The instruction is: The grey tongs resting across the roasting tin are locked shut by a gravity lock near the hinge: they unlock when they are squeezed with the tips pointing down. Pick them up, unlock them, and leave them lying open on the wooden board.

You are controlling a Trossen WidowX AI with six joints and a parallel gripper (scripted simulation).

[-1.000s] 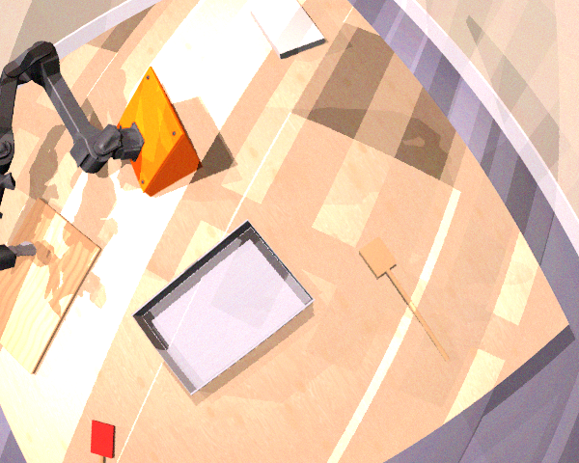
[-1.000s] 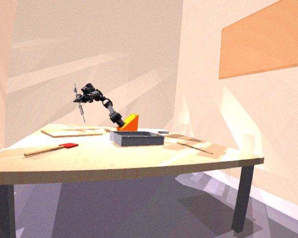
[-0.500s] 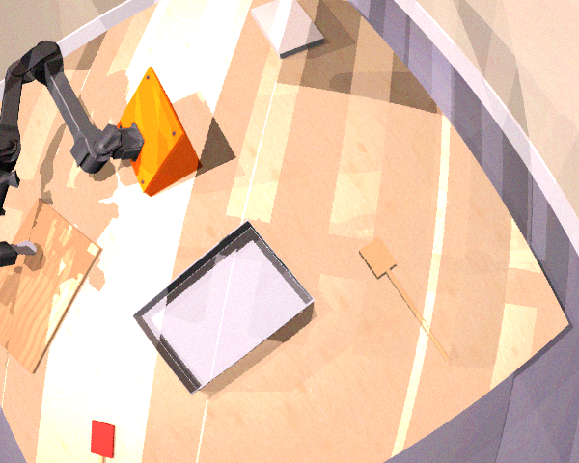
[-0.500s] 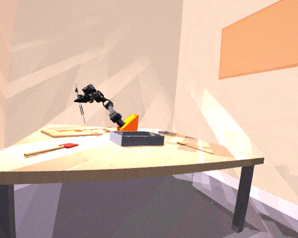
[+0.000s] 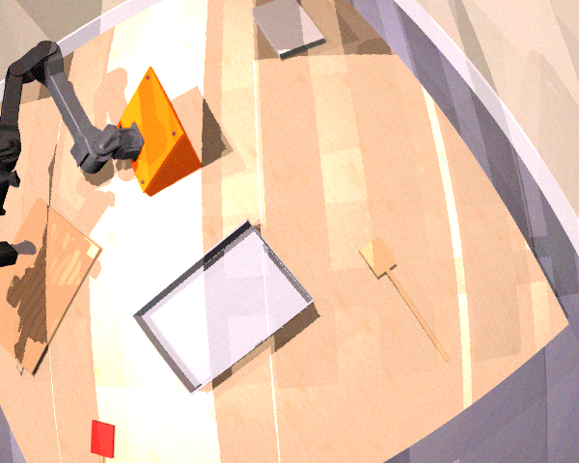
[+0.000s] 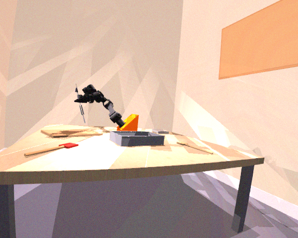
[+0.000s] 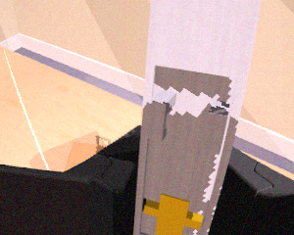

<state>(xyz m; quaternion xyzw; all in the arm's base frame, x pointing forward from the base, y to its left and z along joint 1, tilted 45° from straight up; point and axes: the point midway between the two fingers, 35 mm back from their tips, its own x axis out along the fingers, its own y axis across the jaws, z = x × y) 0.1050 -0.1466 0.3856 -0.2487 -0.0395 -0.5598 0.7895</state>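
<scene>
Now: the wooden board 230 mm below my gripper tip. The rest, counted from my gripper tip: grey roasting tin: 380 mm to the left, 290 mm ahead, 210 mm below; yellow lock piece: 30 mm to the left, 20 mm behind, 10 mm above; red-headed spatula: 450 mm ahead, 230 mm below, 70 mm to the right.
</scene>
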